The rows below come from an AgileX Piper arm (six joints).
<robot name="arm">
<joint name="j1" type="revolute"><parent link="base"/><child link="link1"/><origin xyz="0.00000 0.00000 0.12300" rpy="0.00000 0.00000 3.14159"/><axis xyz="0 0 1"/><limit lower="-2.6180" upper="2.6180"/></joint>
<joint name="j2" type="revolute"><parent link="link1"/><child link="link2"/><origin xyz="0.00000 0.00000 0.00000" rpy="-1.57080 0.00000 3.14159"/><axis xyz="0 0 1"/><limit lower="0.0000" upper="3.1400"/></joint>
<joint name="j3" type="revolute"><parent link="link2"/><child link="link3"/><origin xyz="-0.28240 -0.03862 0.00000" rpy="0.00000 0.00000 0.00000"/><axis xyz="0 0 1"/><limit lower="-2.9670" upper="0.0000"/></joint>
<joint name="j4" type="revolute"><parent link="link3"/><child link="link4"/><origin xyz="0.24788 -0.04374 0.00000" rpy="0.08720 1.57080 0.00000"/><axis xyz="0 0 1"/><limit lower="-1.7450" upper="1.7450"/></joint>
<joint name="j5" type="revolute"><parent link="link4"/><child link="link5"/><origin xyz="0.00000 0.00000 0.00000" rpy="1.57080 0.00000 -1.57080"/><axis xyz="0 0 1"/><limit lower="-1.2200" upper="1.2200"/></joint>
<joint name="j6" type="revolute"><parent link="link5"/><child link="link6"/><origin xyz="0.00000 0.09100 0.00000" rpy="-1.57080 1.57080 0.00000"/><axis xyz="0 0 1"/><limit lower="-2.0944" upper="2.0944"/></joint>
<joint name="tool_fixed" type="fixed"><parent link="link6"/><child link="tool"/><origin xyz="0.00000 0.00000 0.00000" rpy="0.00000 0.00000 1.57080"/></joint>
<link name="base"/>
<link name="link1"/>
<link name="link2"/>
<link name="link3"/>
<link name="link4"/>
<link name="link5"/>
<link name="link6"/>
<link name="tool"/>
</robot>
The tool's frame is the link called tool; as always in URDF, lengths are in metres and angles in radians.
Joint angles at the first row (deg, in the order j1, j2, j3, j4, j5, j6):
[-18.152 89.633 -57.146 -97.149 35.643 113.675]
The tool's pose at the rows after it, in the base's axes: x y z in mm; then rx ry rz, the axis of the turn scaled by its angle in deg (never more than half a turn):
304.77 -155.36 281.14 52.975 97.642 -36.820
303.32 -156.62 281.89 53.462 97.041 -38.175
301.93 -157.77 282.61 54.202 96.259 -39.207
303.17 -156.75 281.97 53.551 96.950 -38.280
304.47 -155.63 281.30 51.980 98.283 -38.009
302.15 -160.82 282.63 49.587 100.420 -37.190
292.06 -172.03 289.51 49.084 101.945 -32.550
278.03 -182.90 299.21 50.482 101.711 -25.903
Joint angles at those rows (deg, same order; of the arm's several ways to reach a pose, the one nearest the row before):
[-18.151 89.633 -57.146 -97.148 35.695 113.480]
[-18.152 89.634 -57.147 -97.148 36.993 113.344]
[-18.152 89.634 -57.147 -97.148 38.215 113.579]
[-18.152 89.634 -57.147 -97.149 37.125 113.381]
[-18.152 89.633 -57.147 -97.148 35.964 112.081]
[-19.932 89.060 -57.146 -97.148 32.251 109.362]
[-24.141 86.978 -57.144 -94.437 24.438 105.835]
[-29.065 84.383 -57.144 -87.732 15.825 100.844]

